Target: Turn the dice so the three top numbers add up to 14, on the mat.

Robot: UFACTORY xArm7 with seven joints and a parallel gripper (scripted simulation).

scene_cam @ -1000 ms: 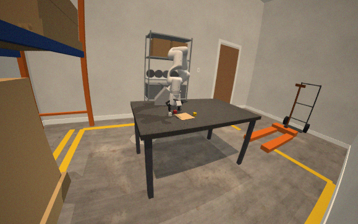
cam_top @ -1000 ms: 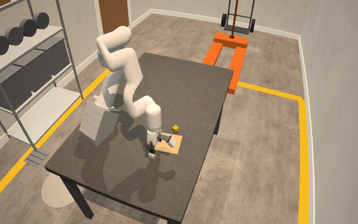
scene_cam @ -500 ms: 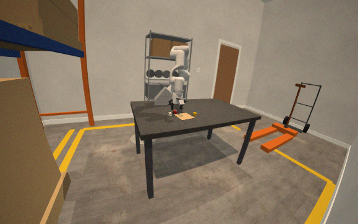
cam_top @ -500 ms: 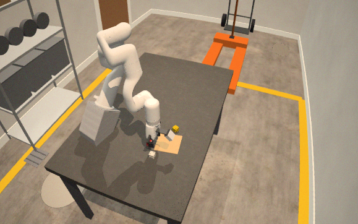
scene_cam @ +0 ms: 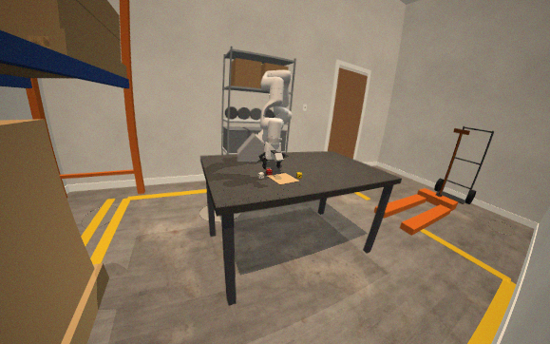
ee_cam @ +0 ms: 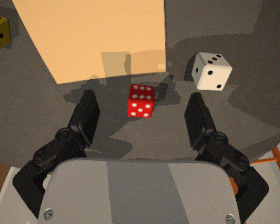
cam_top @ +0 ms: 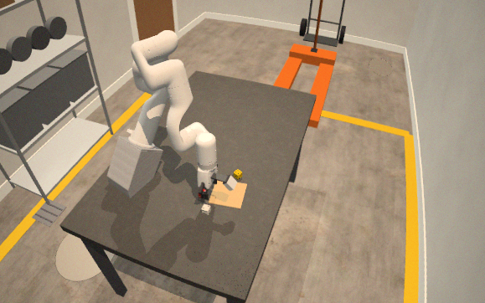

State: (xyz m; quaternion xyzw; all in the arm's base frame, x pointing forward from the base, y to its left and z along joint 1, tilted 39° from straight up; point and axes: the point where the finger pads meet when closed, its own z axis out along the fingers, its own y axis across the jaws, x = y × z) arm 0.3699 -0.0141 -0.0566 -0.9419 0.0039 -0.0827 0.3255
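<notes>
The red die is 3 cm behind my hand and 4 cm below it. Also, from my hand: mat (6 cm ahead, 6 cm to the left, 6 cm below); yellow die (6 cm ahead, 17 cm to the left, 4 cm below); white die (2 cm ahead, 7 cm to the right, 4 cm below).
</notes>
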